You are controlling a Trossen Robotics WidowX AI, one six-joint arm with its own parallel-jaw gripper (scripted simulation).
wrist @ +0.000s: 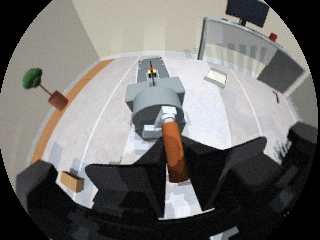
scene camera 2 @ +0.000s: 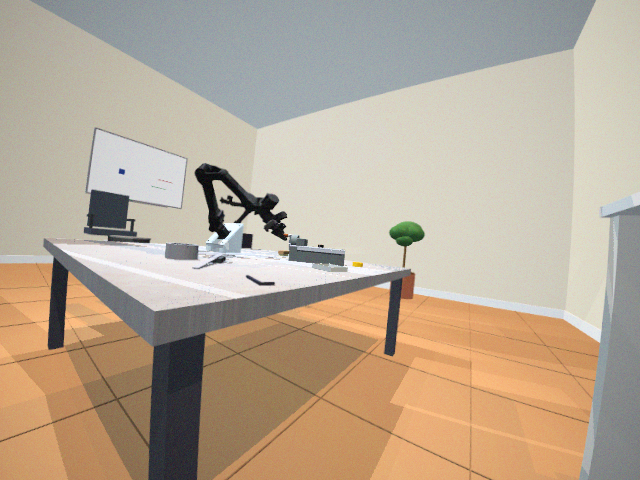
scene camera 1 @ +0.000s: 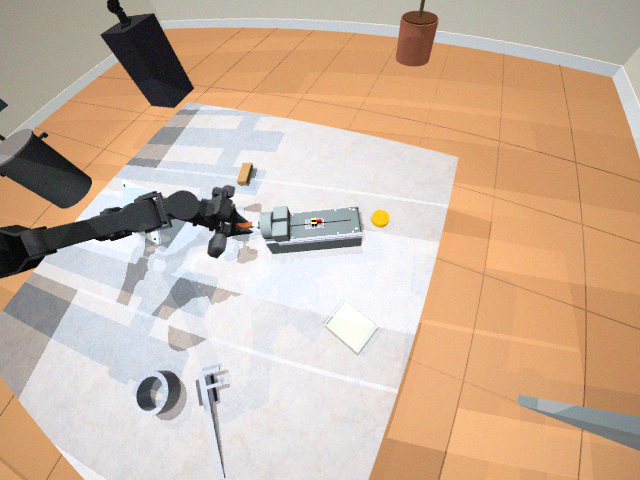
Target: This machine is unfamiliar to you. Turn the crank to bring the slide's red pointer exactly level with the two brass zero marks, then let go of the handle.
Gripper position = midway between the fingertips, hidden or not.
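In view are my gripper, at (scene camera 1: 252, 229) and (wrist: 170, 138); a grey slide machine (scene camera 1: 284, 232), (wrist: 145, 98) and (scene camera 2: 299, 251); and a pale square tile (scene camera 1: 349, 323).
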